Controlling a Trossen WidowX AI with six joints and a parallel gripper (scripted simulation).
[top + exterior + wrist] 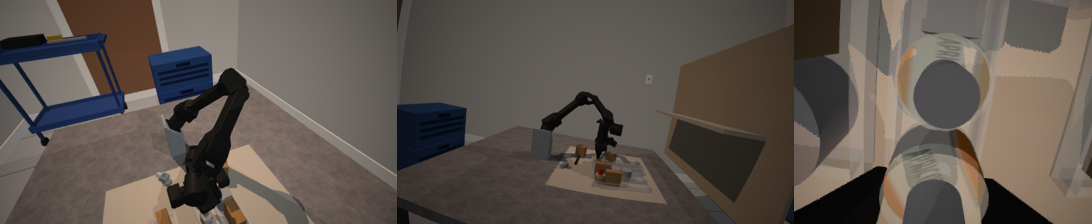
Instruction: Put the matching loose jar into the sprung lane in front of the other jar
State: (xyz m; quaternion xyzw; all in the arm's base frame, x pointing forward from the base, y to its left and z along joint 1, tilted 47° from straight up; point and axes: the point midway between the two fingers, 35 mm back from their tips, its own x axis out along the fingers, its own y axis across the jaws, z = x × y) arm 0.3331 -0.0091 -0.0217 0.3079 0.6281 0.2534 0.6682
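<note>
My gripper tip is now 60 mm short of the beige mat, 60 mm above it and 20 mm to the left of it. The rest, counted from my gripper tip: black strip: 110 mm behind, 50 mm to the left, 50 mm below; then brown block: 140 mm to the left, 100 mm behind, 20 mm below; then grey pusher plate: 150 mm ahead, 30 mm to the right, 10 mm below.
</note>
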